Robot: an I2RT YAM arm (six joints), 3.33 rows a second.
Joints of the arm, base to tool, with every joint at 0 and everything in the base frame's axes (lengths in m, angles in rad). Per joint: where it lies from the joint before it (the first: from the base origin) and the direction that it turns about. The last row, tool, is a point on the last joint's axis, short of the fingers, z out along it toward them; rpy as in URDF.
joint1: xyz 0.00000 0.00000 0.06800 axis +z
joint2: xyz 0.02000 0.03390 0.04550 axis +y
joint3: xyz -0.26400 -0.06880 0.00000 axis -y
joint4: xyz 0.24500 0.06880 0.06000 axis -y
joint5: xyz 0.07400 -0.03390 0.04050 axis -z
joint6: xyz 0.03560 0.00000 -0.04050 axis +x
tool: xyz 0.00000 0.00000 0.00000 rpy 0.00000 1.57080 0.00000
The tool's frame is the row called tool.
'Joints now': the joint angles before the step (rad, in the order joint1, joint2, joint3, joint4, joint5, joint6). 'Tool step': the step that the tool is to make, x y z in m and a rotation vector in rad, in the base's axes. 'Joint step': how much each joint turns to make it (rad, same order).
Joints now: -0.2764, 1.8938, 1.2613, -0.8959, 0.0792, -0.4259
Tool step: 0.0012, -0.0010, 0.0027, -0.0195, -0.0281, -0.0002
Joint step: -0.0007, -0.0110, -0.0043, 0.0258, 0.0110, -0.0012
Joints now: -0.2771, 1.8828, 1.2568, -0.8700, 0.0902, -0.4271
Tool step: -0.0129, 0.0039, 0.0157, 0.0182, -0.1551, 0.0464
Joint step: -0.0066, -0.1231, -0.1000, 0.1235, -0.0675, -0.0435
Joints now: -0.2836, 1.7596, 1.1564, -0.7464, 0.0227, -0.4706
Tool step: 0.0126, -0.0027, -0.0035, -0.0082, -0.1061, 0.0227
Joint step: -0.0001, 0.0159, -0.0086, 0.1288, -0.0272, -0.0161
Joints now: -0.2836, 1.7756, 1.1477, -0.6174, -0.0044, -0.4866
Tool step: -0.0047, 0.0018, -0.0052, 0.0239, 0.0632, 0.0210
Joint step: 0.0001, 0.0119, 0.0015, -0.0572, -0.0111, -0.0185
